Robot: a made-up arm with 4 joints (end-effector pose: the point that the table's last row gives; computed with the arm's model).
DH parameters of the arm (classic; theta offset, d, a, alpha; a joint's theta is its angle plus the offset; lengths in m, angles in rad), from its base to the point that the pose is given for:
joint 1: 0 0.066 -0.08 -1.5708
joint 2: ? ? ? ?
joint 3: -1.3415 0 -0.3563 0
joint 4: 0.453 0 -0.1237 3.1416
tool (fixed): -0.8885 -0.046 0 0
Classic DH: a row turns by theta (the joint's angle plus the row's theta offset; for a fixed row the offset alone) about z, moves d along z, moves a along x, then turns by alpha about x.
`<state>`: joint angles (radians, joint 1 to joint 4).
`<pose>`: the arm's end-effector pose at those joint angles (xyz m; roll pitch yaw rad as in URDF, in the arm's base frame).
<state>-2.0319 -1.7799 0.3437 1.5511</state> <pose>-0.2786 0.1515 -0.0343 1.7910 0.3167 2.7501</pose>
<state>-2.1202 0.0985 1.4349 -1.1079</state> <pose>0.0746 0.4180 0.0510 -0.0317 0.0933 -2.4487</pose>
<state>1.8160 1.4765 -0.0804 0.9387</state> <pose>0.4950 -0.0087 0.0910 -1.4465 0.7087 0.3264</pose>
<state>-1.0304 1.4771 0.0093 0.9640</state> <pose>-0.4601 -0.1228 0.1219 -1.4576 0.5945 -2.5376</pose>
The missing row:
joint 2: 0 -0.122 0.147 -1.5708
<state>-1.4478 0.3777 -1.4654 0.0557</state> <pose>-0.2763 -0.4664 -0.1854 0.3733 0.0592 -0.0269</pose>
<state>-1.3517 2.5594 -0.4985 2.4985</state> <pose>-0.4029 0.1781 0.0016 -2.6022 -0.2309 -2.5574</pose>
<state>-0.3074 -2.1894 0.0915 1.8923</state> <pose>-0.1343 -0.3247 0.0748 2.2315 0.3331 -1.6293</pose>
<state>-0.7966 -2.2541 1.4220 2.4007</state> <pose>-0.0411 -0.0551 0.0275 -2.4833 0.6466 0.1124</pose>
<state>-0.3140 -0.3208 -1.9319 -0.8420</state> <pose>0.4818 -0.1708 0.2139 -0.1189 0.2987 2.4420</pose>
